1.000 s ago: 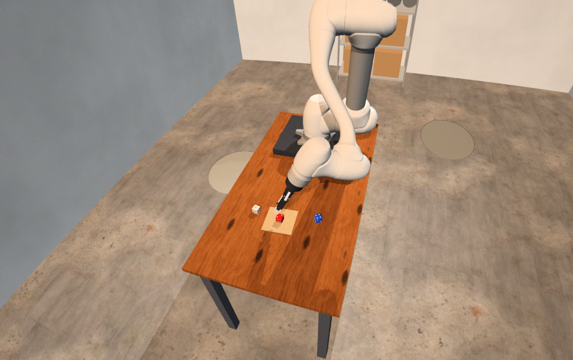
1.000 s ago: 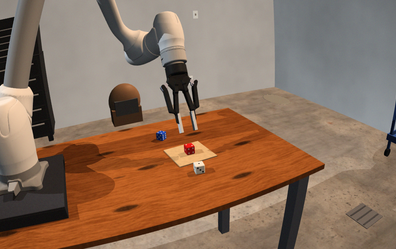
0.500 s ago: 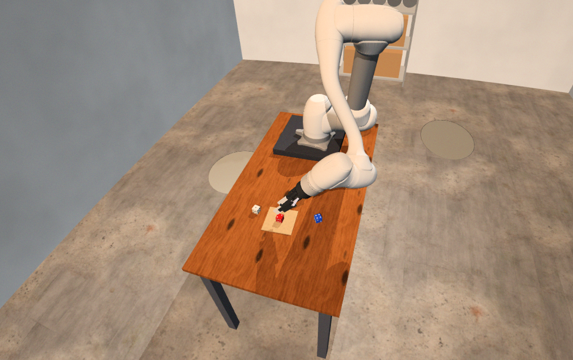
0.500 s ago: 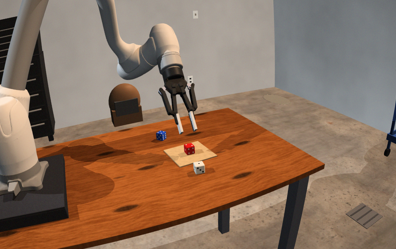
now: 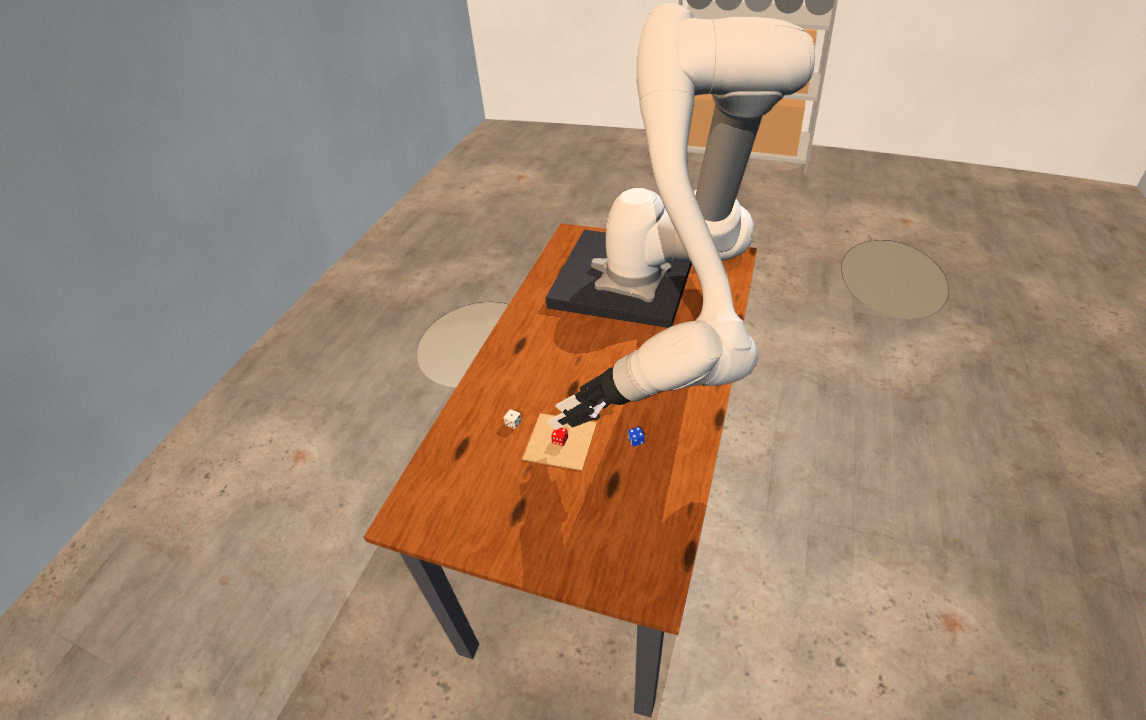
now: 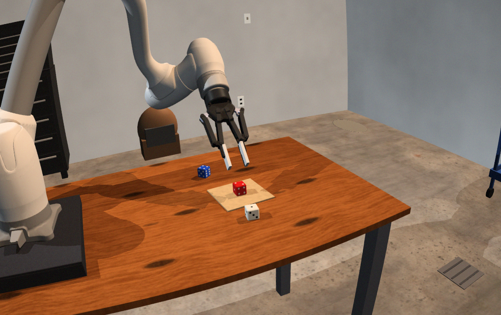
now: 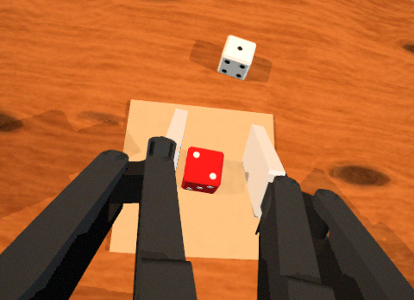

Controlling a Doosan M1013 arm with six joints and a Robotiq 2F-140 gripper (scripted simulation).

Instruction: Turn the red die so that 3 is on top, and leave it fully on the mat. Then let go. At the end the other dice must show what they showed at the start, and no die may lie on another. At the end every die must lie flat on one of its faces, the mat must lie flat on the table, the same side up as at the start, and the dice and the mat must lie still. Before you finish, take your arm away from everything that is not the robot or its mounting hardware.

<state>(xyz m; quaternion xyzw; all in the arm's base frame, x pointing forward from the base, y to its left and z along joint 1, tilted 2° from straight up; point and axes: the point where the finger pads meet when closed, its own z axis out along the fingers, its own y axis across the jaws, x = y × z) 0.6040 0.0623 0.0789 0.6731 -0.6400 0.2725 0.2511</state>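
The red die is 2 cm to the right of my hand and 9 cm below it. Also, from my hand: tan mat (2 cm to the right, 11 cm below); white die (1 cm behind, 15 cm to the right, 9 cm below); blue die (6 cm behind, 14 cm to the left, 9 cm below).
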